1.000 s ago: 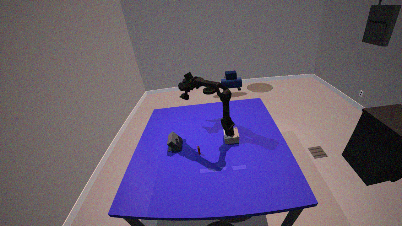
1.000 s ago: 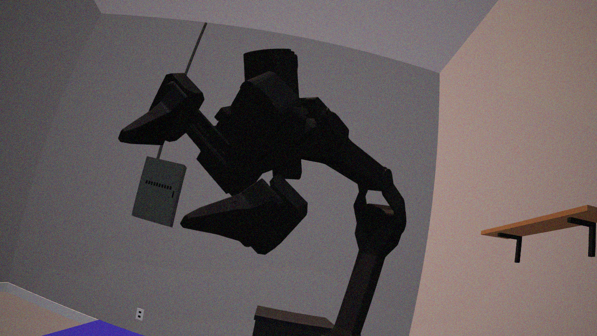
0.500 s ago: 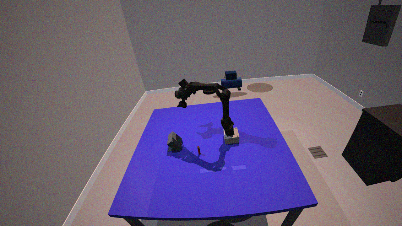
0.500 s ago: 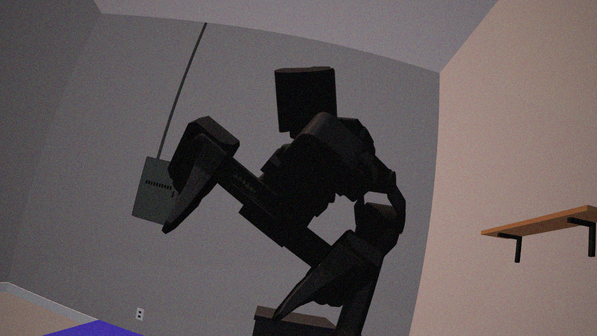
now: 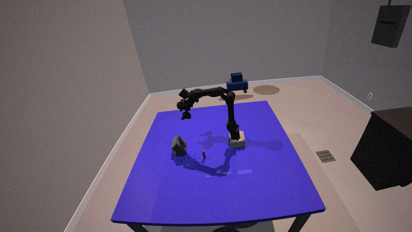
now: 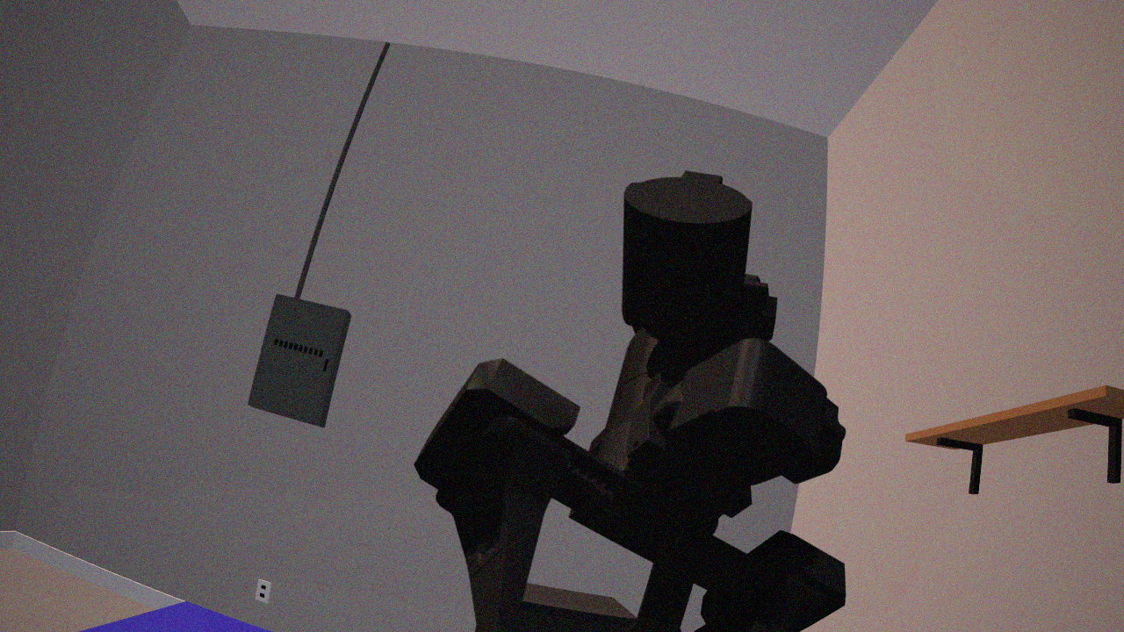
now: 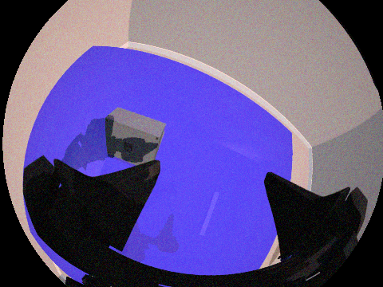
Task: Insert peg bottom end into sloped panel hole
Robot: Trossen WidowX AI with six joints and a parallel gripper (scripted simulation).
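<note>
The red peg is 27 cm to the left of my gripper tip, 20 cm below it and 12 cm behind it. Also, from my gripper tip: grey sloped panel (20 cm below, 12 cm to the left, 6 cm ahead).
</note>
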